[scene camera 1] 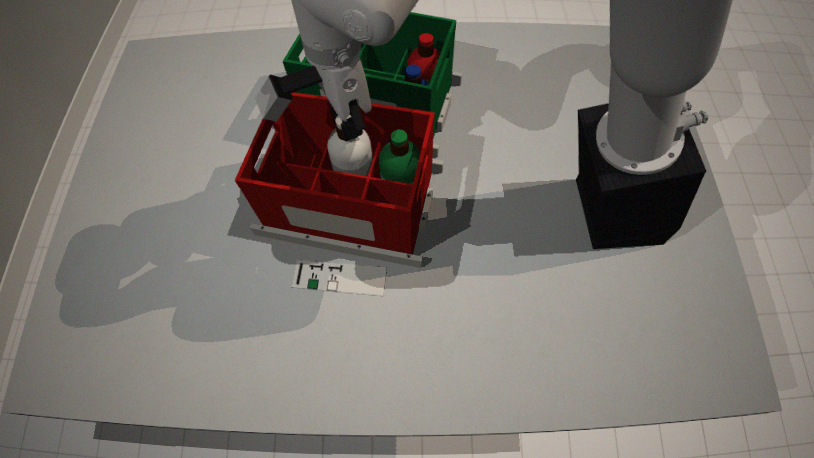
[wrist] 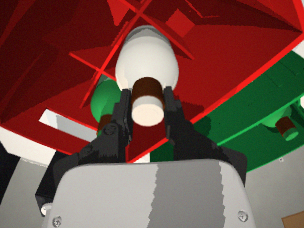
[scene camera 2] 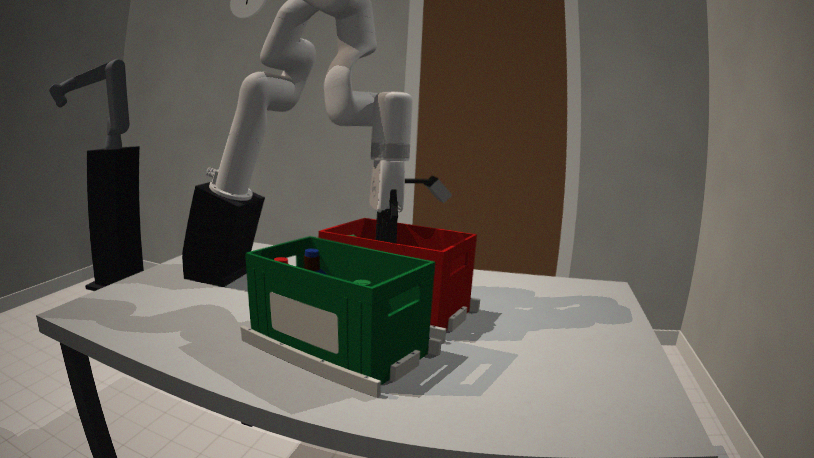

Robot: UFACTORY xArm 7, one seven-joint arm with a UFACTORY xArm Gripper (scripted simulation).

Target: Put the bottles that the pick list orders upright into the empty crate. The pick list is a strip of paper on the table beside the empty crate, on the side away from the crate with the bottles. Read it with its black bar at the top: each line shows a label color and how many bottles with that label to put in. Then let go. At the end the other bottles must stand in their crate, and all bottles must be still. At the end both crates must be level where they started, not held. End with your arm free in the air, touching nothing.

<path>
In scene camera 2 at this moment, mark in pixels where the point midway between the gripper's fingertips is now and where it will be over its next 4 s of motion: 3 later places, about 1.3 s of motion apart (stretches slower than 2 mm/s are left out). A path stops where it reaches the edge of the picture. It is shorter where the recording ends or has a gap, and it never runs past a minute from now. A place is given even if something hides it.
The gripper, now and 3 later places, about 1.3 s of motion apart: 385, 245; 385, 253; 386, 239; 388, 203
</path>
